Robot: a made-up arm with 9 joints. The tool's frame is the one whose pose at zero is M. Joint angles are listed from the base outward.
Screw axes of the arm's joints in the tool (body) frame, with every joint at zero. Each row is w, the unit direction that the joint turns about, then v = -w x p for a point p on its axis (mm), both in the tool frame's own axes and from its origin. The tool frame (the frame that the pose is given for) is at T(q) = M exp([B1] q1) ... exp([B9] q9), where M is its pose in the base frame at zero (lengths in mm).
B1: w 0 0 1 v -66.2 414.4 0
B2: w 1 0 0 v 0 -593.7 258.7
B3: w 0 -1 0 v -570.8 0 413.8
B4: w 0 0 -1 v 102.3 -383.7 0
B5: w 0 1 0 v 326.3 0 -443.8
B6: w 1 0 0 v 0 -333.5 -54.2
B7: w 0 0 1 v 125.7 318.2 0
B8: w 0 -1 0 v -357.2 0 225.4
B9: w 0 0 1 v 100.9 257.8 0
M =
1 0 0 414.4
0 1 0 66.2
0 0 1 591
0 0 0 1
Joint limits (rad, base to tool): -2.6..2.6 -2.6..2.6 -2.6..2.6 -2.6..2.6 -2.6..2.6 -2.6..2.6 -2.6..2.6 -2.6..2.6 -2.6..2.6
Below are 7 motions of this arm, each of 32 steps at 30 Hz.
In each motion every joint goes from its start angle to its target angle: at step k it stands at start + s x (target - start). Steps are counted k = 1, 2, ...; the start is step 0. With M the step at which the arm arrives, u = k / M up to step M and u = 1 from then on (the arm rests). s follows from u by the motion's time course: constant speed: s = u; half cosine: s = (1 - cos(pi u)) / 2; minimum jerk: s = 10 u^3 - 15 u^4 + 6 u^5.
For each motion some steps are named. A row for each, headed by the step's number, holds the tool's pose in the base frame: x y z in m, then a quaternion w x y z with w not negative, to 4 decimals.
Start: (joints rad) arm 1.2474 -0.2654 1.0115 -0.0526 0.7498 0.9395 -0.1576 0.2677 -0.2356
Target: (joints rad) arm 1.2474 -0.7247 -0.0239 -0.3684 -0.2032 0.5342 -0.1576 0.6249 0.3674
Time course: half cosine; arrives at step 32
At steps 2, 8, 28, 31, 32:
2: 0.1643 -0.0242 0.3131 0.8252 0.3636 0.0604 0.4280
8: 0.1027 0.0075 0.3694 0.8135 0.3246 -0.0097 0.4824
28: -0.2943 0.2181 0.3948 0.5717 0.0944 -0.2576 0.7732
31: -0.3067 0.2244 0.3871 0.5580 0.0869 -0.2633 0.7821
32: -0.3075 0.2248 0.3866 0.5571 0.0864 -0.2637 0.7827

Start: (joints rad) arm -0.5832 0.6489 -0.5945 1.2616 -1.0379 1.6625 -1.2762 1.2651 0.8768
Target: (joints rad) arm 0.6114 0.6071 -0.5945 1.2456 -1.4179 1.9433 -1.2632 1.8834 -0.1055
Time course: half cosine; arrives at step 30
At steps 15, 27, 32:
15: 0.0485 -0.1226 0.5659 0.5017 0.0408 -0.3451 -0.7922
27: -0.0238 0.0554 0.4584 0.4936 0.2093 -0.3918 -0.7477
32: -0.0302 0.0623 0.4514 0.4926 0.2201 -0.3914 -0.7454

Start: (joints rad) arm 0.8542 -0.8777 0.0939 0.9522 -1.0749 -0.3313 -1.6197 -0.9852 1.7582
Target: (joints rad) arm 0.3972 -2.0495 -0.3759 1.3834 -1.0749 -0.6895 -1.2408 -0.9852 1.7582
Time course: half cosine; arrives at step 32
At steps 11, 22, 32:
11: -0.4299 0.3908 0.0717 0.5507 -0.3173 -0.6985 0.3290
22: -0.0182 0.5595 -0.4027 0.3468 -0.7177 -0.5913 0.1228
32: 0.2210 0.4726 -0.5392 0.2084 -0.8219 -0.5299 0.0173

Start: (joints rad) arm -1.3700 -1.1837 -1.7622 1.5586 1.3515 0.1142 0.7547 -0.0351 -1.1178
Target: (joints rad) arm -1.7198 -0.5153 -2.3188 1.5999 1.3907 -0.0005 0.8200 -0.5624 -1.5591
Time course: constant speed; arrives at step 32
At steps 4, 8, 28, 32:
4: -0.3163 0.0558 0.1435 0.8260 -0.0233 -0.2482 0.5055
8: -0.3291 0.0830 0.1364 0.8536 -0.0659 -0.2972 0.4228
28: -0.3472 0.2420 0.0931 0.8385 -0.2146 -0.4985 -0.0477
32: -0.3403 0.2773 0.0843 0.8052 -0.2297 -0.5277 -0.1431

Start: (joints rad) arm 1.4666 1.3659 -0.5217 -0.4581 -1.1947 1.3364 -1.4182 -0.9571 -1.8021
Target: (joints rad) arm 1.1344 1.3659 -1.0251 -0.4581 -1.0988 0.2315 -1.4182 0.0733 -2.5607
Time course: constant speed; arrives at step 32
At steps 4, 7, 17, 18, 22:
4: 0.3371 0.1187 -0.0761 0.0745 -0.4877 0.7803 0.3844
7: 0.4129 0.0578 -0.0944 0.1075 -0.5313 0.7896 0.2876
17: 0.6442 -0.1355 0.0059 0.1753 -0.6385 0.7472 -0.0569
18: 0.6621 -0.1507 0.0280 0.1783 -0.6449 0.7374 -0.0920
22: 0.7185 -0.1990 0.1320 0.1831 -0.6611 0.6901 -0.2306

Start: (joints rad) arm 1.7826 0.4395 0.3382 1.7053 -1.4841 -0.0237 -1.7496 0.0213 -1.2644
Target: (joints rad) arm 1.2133 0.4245 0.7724 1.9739 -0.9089 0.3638 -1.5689 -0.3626 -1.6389
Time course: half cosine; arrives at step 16
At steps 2, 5, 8, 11, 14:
2: -0.2261 0.2382 0.4315 0.0526 -0.4660 -0.0541 0.8816
5: -0.1881 0.2100 0.4812 0.1260 -0.4301 -0.1145 0.8866
8: -0.1435 0.1417 0.5435 0.2470 -0.3838 -0.2218 0.8617
11: -0.1269 0.0490 0.5801 0.3684 -0.3506 -0.3414 0.7905
14: -0.1370 -0.0178 0.5852 0.4413 -0.3369 -0.4228 0.7162

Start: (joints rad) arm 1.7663 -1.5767 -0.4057 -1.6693 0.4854 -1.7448 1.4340 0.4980 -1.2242
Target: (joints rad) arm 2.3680 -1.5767 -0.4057 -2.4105 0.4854 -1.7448 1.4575 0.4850 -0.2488
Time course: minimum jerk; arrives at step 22
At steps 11, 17, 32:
11: 0.2298 -0.4187 -0.1592 0.7969 0.5729 -0.0007 -0.1914
17: 0.3541 -0.2581 0.0921 0.8862 0.4418 -0.0754 0.1176
32: 0.3607 -0.2112 0.1363 0.8876 0.4141 -0.0871 0.1821

